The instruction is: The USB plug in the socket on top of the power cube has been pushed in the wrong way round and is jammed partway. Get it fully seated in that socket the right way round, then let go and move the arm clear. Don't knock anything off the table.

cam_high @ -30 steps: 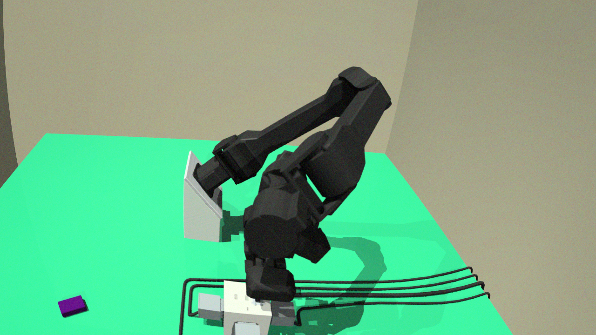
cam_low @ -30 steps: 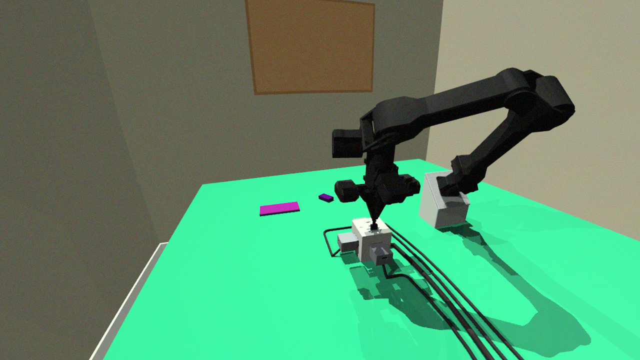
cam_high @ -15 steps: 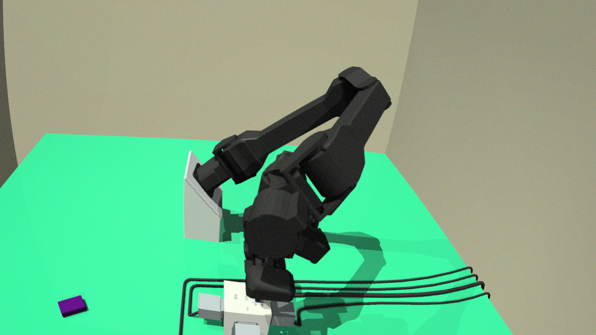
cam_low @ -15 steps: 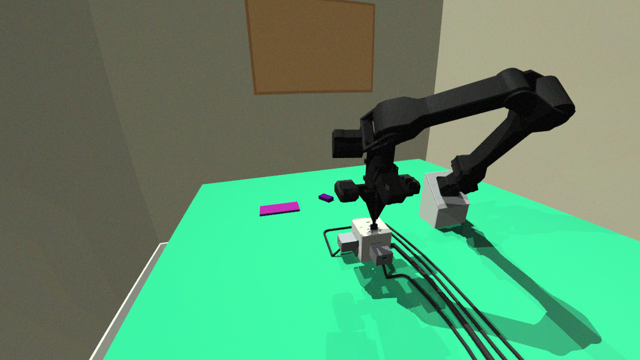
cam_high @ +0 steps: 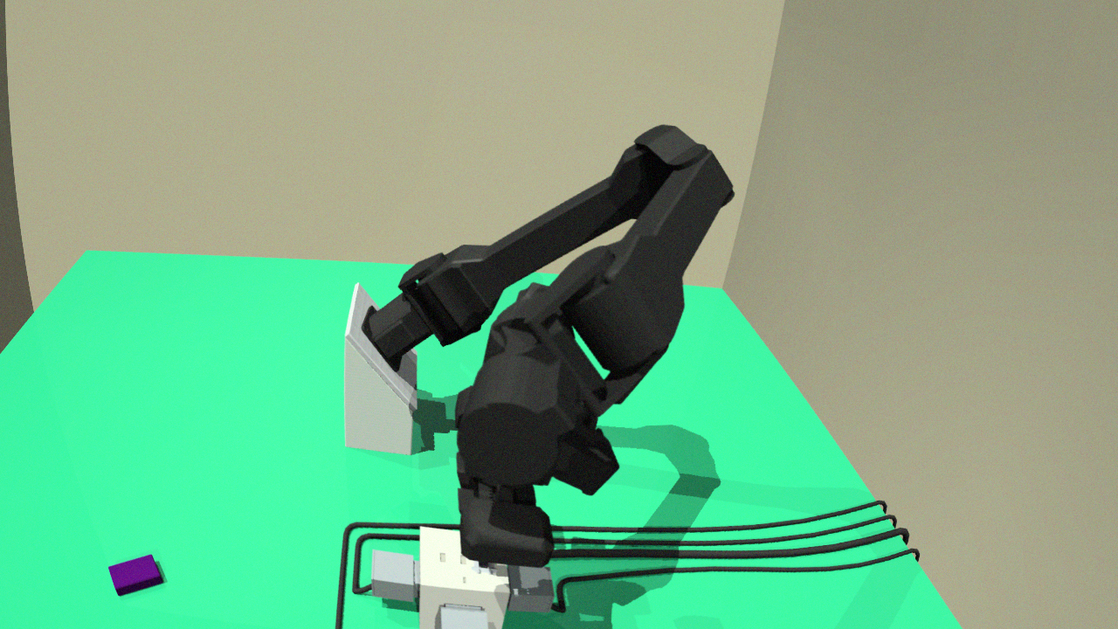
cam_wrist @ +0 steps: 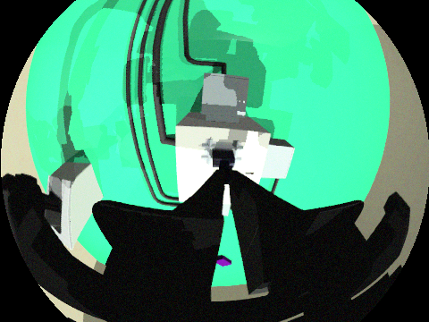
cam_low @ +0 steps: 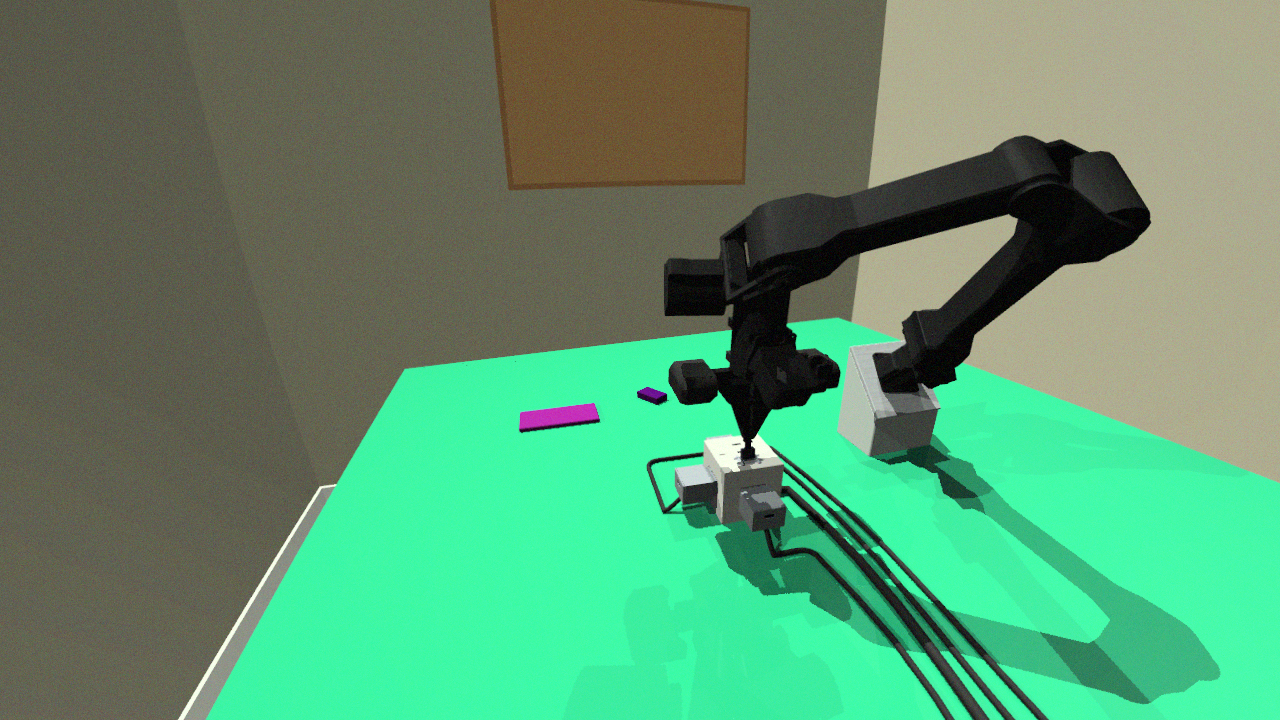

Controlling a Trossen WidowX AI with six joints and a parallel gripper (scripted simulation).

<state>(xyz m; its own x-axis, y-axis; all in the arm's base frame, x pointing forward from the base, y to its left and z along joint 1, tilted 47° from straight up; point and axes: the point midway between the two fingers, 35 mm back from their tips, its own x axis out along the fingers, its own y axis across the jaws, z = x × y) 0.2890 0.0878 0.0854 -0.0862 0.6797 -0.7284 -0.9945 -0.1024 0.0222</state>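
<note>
My gripper tip is 1 cm above the dark USB plug. Round my gripper tip: flat magenta slab (30 cm to the right, 25 cm ahead, 10 cm below); USB socket (3 cm below); purple block (35 cm to the right, 10 cm below, 6 cm ahead).
</note>
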